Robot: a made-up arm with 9 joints. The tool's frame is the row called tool.
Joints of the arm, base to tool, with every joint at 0 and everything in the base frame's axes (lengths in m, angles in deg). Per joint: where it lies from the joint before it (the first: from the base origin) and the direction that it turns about. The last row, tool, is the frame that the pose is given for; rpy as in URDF.
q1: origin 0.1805 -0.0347 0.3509 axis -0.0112 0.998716 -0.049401
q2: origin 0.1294 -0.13 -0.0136 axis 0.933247 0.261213 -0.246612
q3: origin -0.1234 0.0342 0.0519 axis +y
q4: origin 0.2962 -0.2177 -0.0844 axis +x
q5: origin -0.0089 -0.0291 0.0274 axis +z
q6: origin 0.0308 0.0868 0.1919 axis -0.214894 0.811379 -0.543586
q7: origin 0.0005 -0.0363 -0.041 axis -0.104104 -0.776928 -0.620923
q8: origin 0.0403 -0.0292 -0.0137 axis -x
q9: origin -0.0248 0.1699 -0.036 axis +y
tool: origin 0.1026 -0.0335 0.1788 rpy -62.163 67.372 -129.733
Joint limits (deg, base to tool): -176.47..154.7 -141.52..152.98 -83.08..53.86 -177.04..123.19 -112.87..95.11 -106..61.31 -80.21..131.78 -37.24..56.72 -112.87..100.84
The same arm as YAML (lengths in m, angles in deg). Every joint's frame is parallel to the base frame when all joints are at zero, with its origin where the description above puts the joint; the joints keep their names.
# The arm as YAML. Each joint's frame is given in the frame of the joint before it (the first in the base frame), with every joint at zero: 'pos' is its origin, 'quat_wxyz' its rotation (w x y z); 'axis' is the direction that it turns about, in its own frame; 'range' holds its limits. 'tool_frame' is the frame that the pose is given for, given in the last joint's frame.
length_unit: m
angle_unit: deg
joints:
  - joint: q1
    pos: [0.1805, -0.0347, 0.3509]
    quat_wxyz: [1.0, 0.0, 0.0, 0.0]
    axis: [-0.0112, 0.998716, -0.049401]
    range: [-176.47, 154.7]
  - joint: q2
    pos: [0.1294, -0.13, -0.0136]
    quat_wxyz: [1.0, 0.0, 0.0, 0.0]
    axis: [0.933247, 0.261213, -0.246612]
    range: [-141.52, 152.98]
  - joint: q3
    pos: [-0.1234, 0.0342, 0.0519]
    quat_wxyz: [1.0, 0.0, 0.0, 0.0]
    axis: [0.0, 1.0, 0.0]
    range: [-83.08, 53.86]
  - joint: q4
    pos: [0.2962, -0.2177, -0.0844]
    quat_wxyz: [1.0, 0.0, 0.0, 0.0]
    axis: [1.0, 0.0, 0.0]
    range: [-177.04, 123.19]
  - joint: q5
    pos: [-0.0089, -0.0291, 0.0274]
    quat_wxyz: [1.0, 0.0, 0.0, 0.0]
    axis: [0.0, 0.0, 1.0]
    range: [-112.87, 95.11]
  - joint: q6
    pos: [0.0308, 0.0868, 0.1919]
    quat_wxyz: [1.0, 0.0, 0.0, 0.0]
    axis: [-0.214894, 0.811379, -0.543586]
    range: [-106.0, 61.31]
  - joint: q7
    pos: [0.0005, -0.0363, -0.041]
    quat_wxyz: [1.0, 0.0, 0.0, 0.0]
    axis: [-0.104104, -0.776928, -0.620923]
    range: [-80.21, 131.78]
  - joint: q8
    pos: [0.0403, -0.0292, -0.0137]
    quat_wxyz: [1.0, 0.0, 0.0, 0.0]
    axis: [-1.0, 0.0, 0.0]
    range: [-37.24, 56.72]
  - joint: q9
    pos: [-0.0248, 0.1699, -0.036]
    quat_wxyz: [1.0, 0.0, 0.0, 0.0]
    axis: [0.0, 1.0, 0.0]
    range: [-112.87, 100.84]
tool_frame:
  pos: [0.1026, -0.0335, 0.1788]
  quat_wxyz: [0.561901, 0.247588, 0.590652, -0.523543]

